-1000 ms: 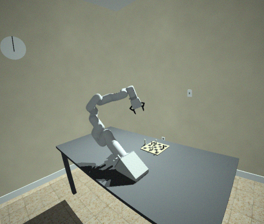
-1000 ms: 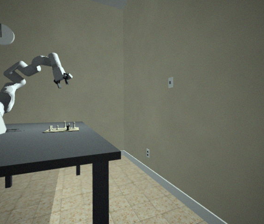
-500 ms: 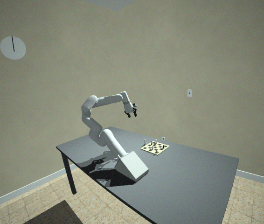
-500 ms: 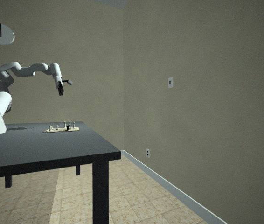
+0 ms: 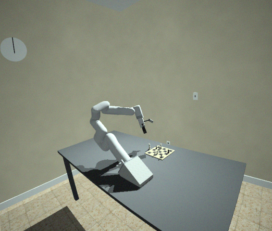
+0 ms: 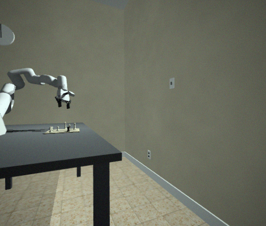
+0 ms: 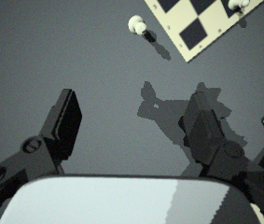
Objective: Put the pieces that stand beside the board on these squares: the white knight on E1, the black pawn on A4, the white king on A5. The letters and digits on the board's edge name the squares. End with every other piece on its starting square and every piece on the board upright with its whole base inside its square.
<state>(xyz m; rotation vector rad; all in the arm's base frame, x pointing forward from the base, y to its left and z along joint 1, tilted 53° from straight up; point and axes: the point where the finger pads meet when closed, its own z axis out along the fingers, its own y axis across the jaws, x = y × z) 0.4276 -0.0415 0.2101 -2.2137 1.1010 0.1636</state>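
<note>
The white king is 50 mm to the right of my hand and 160 mm below it. From my hand the other things lie so: black pawn: 40 mm ahead, 110 mm to the right, 180 mm below; then white knight: 90 mm behind, 250 mm to the right, 170 mm below; then chessboard: 10 mm behind, 190 mm to the right, 190 mm below.
</note>
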